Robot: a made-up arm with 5 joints.
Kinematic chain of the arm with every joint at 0, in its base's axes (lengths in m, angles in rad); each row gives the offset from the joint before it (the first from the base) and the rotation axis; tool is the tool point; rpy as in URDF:
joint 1: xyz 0 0 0.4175 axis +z
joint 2: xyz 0 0 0 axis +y
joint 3: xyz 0.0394 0 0.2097 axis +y
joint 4: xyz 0.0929 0 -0.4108 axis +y
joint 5: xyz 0.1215 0 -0.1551 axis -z
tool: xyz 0 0 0 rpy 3.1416 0 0
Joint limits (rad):
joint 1: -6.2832..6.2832
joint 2: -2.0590..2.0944
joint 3: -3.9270..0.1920
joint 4: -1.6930..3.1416
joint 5: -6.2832..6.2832
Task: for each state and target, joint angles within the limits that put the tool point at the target. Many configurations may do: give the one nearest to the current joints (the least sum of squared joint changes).
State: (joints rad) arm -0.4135 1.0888 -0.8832 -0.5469 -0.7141
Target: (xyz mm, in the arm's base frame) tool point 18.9 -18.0 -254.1
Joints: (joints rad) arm -0.7610 1.8851 -1.1887 -0.1903 -0.7141
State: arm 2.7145 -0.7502 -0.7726 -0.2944 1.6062
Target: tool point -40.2 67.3 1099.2
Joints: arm 2.1092 -0.9948 -1.2861 -0.2884 1.6062
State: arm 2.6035 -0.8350 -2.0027 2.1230 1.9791
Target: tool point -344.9 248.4 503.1
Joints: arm 2.5174 -0.1747 -1.3386 2.1411 1.9791
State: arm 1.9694 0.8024 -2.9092 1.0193 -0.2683
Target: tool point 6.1 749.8 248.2
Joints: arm 1.5627 1.2438 -2.4906 1.2590 -0.2683
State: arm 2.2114 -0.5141 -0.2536 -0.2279 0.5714
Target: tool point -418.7 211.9 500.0
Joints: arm 2.6731 -0.6757 -0.2509 -0.3246 0.5714
